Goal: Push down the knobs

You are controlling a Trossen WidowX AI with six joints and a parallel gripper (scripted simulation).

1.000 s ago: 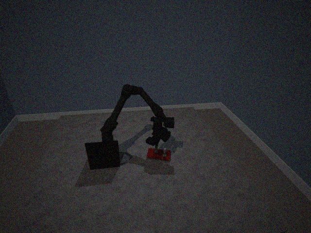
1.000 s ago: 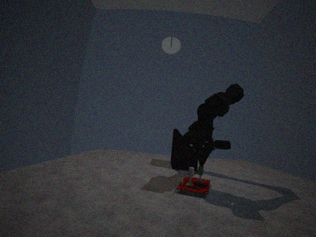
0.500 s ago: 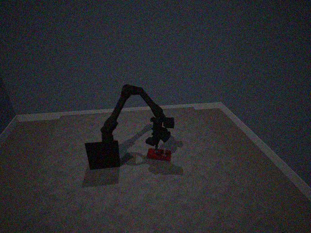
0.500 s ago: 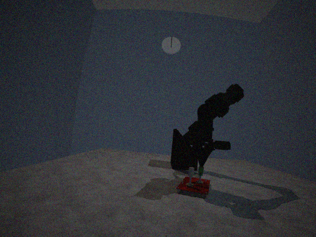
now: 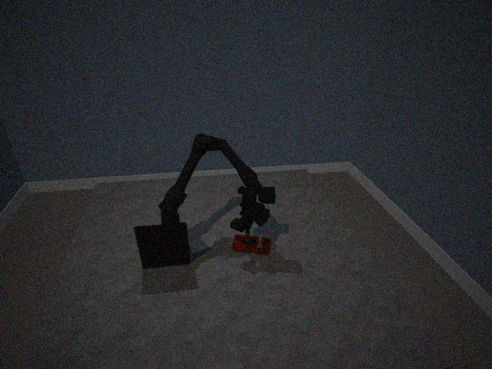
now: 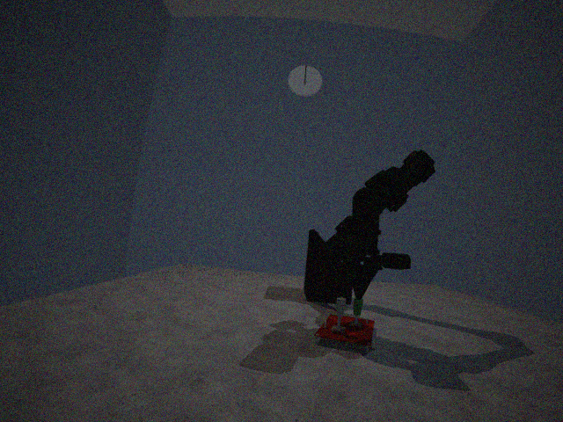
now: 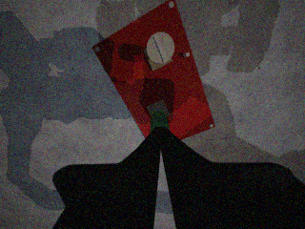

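The grey knob lies 4 cm ahead of my gripper tip and 5 cm to the right of it. The rest, counted from my gripper tip: green knob 1 cm below.
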